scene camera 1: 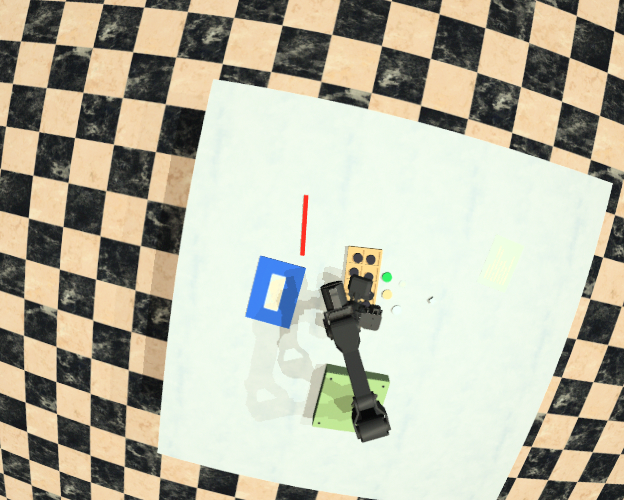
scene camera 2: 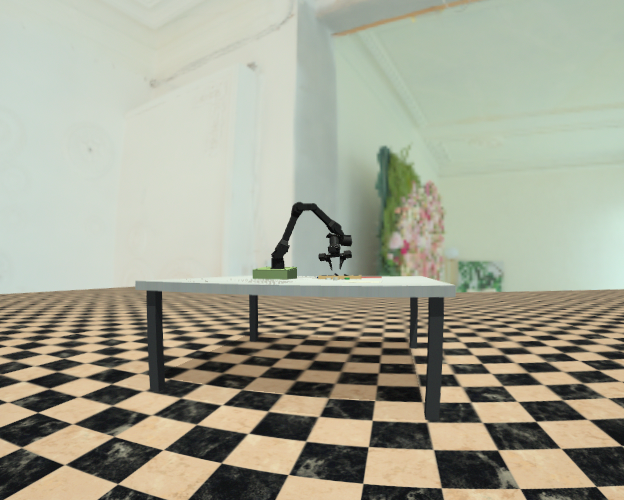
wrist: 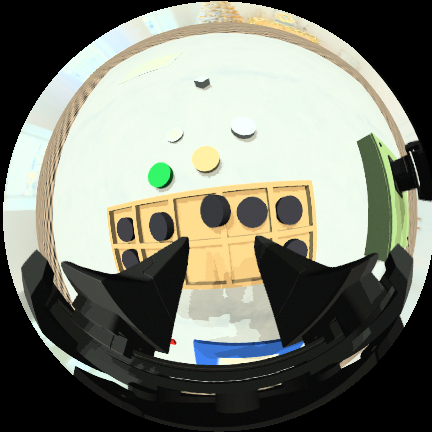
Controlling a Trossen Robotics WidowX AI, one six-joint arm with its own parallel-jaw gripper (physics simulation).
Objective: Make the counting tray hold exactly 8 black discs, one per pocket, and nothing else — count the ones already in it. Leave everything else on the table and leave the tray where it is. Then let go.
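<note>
My gripper (scene camera 1: 362,299) is visible to me, and I see it in the wrist view (wrist: 221,241) too. There is also a tan counting tray (scene camera 1: 363,267), and the wrist view gives me that tray as well (wrist: 220,257).
</note>
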